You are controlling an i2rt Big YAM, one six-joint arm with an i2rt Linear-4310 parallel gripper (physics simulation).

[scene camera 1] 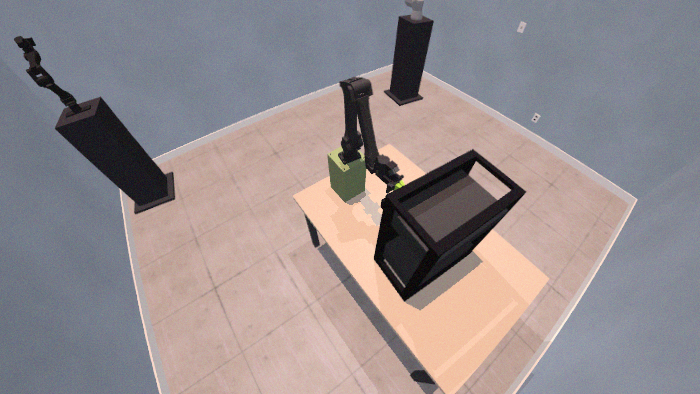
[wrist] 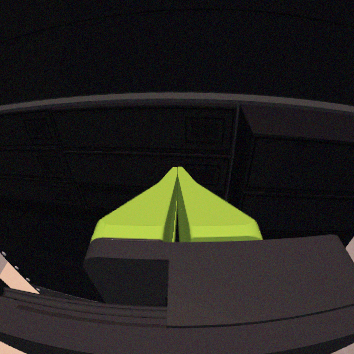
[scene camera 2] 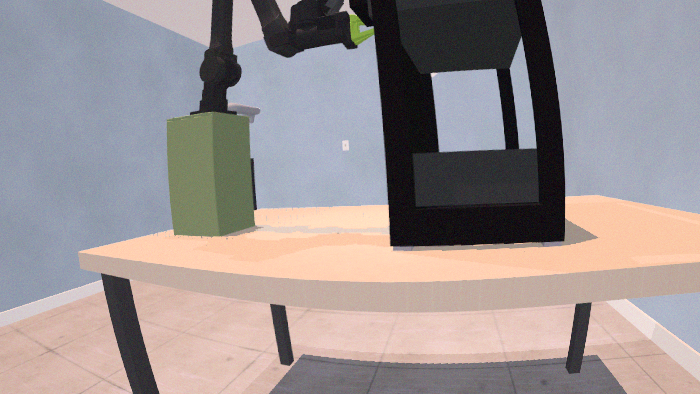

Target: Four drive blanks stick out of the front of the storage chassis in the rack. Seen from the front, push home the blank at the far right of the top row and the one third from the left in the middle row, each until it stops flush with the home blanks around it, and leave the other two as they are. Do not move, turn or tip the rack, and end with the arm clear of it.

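Places are measured from the arm's base along level axes (x ahead, y left, z up), in metres.
Pixels of known places: gripper, fingertip midpoint: (wrist: 176,175); arm's base, link origin: (scene camera 1: 349,156) (scene camera 2: 213,117).
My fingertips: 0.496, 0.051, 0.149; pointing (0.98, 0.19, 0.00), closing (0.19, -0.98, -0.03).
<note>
Ahead of a thing's pixels: the offset from my fingertips to its top centre, as dx, dy, dz. "pt": to the spot under its first point. Level surfaces: height alone.
The black rack (scene camera 1: 431,176) (scene camera 2: 404,175) stands upright on the table. The dark chassis (scene camera 2: 460,37) sits high inside it. My gripper (scene camera 1: 400,185) (scene camera 2: 372,32) (wrist: 176,175) is shut and empty, with its lime fingertips at the chassis front. In the wrist view, the tips are in front of a dark lower-row blank @(+0.058, +0.027, +0.015) (wrist: 125,171), which looks about level with its neighbours; contact is unclear. An upper-row blank (wrist: 204,130) above looks flush. To the right, a blank @(+0.036, -0.085, +0.044) (wrist: 300,160) sticks out, showing its top face. Columns cannot be counted; the other blanks are too dark or hidden.
A grey lip @(pt +0.009, +0.001, +0.046) (wrist: 175,96) runs above the blanks. The arm stands on a green block (scene camera 1: 347,180) (scene camera 2: 212,175) on the wooden table @(dz -0.465) (scene camera 1: 345,240) (scene camera 2: 320,265). A second dark box (scene camera 2: 475,177) sits low in the rack. Two black pedestals (scene camera 1: 112,155) (scene camera 1: 411,60) stand on the floor.
</note>
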